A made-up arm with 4 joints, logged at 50 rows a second.
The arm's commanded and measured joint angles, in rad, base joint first. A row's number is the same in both.
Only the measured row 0 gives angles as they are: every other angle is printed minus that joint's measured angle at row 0.
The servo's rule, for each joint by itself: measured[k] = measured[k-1] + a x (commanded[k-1-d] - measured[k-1]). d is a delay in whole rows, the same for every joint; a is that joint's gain. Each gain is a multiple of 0.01, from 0.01 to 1. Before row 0 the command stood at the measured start. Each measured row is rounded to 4 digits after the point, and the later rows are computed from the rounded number. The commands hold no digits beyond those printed.
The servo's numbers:
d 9
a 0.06 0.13 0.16 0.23
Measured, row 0:
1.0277 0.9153 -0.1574 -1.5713
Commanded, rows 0 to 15:
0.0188 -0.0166 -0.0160 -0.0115
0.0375 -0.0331 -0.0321 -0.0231
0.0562 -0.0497 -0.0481 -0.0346
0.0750 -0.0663 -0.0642 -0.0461
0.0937 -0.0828 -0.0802 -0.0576
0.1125 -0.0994 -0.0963 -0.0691
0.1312 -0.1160 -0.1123 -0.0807
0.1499 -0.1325 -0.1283 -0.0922
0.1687 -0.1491 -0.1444 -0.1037
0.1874 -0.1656 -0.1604 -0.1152
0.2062 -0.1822 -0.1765 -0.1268
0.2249 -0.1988 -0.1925 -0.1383
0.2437 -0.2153 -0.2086 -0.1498
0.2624 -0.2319 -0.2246 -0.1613
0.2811 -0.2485 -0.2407 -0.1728
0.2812 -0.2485 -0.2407 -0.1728
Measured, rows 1 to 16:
0.0000 0.0000 0.0000 0.0000
0.0000 0.0000 0.0000 0.0000
0.0000 0.0000 0.0000 0.0000
0.0000 0.0000 0.0000 0.0000
0.0000 0.0000 0.0000 0.0000
0.0000 0.0000 0.0000 0.0000
0.0000 0.0000 0.0000 0.0000
0.0000 0.0000 0.0000 0.0000
0.0000 0.0000 0.0000 0.0000
0.0011 -0.0022 -0.0026 -0.0026
0.0033 -0.0062 -0.0073 -0.0073
0.0065 -0.0119 -0.0138 -0.0136
0.0106 -0.0190 -0.0219 -0.0211
0.0156 -0.0273 -0.0312 -0.0295
0.0214 -0.0367 -0.0416 -0.0386
0.0280 -0.0470 -0.0529 -0.0483

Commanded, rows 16 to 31:
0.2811 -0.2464 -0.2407 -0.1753
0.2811 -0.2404 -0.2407 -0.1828
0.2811 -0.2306 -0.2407 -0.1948
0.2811 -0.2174 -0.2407 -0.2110
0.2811 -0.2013 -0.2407 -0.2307
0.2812 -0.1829 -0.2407 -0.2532
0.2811 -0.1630 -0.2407 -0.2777
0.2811 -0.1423 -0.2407 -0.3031
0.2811 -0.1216 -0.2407 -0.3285
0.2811 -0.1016 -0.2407 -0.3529
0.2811 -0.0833 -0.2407 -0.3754
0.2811 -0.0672 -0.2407 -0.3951
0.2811 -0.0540 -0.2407 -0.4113
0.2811 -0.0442 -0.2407 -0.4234
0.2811 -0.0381 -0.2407 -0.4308
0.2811 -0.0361 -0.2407 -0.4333
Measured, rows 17 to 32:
0.0353 -0.0581 -0.0650 -0.0584
0.0433 -0.0699 -0.0777 -0.0688
0.0519 -0.0823 -0.0909 -0.0795
0.0612 -0.0953 -0.1046 -0.0904
0.0710 -0.1088 -0.1187 -0.1014
0.0814 -0.1226 -0.1331 -0.1125
0.0923 -0.1368 -0.1477 -0.1237
0.1036 -0.1513 -0.1626 -0.1350
0.1143 -0.1639 -0.1751 -0.1437
0.1243 -0.1746 -0.1856 -0.1510
0.1337 -0.1832 -0.1944 -0.1583
0.1425 -0.1894 -0.2018 -0.1667
0.1508 -0.1930 -0.2080 -0.1769
0.1586 -0.1941 -0.2132 -0.1893
0.1660 -0.1926 -0.2176 -0.2040
0.1729 -0.1888 -0.2213 -0.2210

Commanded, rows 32 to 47:
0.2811 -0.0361 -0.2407 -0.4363
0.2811 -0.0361 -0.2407 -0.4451
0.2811 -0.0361 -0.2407 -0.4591
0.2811 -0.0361 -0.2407 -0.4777
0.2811 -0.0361 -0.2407 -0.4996
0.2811 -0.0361 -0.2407 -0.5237
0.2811 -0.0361 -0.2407 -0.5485
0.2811 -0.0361 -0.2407 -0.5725
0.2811 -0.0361 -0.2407 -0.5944
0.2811 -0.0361 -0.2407 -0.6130
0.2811 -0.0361 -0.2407 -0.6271
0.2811 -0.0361 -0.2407 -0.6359
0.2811 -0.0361 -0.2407 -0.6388
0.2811 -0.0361 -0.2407 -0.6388
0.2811 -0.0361 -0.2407 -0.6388
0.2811 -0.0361 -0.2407 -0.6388
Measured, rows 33 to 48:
0.1794 -0.1828 -0.2244 -0.2399
0.1855 -0.1748 -0.2270 -0.2603
0.1912 -0.1653 -0.2292 -0.2816
0.1966 -0.1546 -0.2310 -0.3032
0.2017 -0.1432 -0.2326 -0.3243
0.2065 -0.1316 -0.2339 -0.3443
0.2110 -0.1202 -0.2350 -0.3625
0.2152 -0.1095 -0.2359 -0.3782
0.2192 -0.1000 -0.2367 -0.3909
0.2229 -0.0917 -0.2373 -0.4013
0.2264 -0.0845 -0.2378 -0.4114
0.2297 -0.0782 -0.2383 -0.4224
0.2328 -0.0727 -0.2387 -0.4351
0.2357 -0.0679 -0.2390 -0.4499
0.2384 -0.0638 -0.2393 -0.4669
0.2410 -0.0602 -0.2395 -0.4857

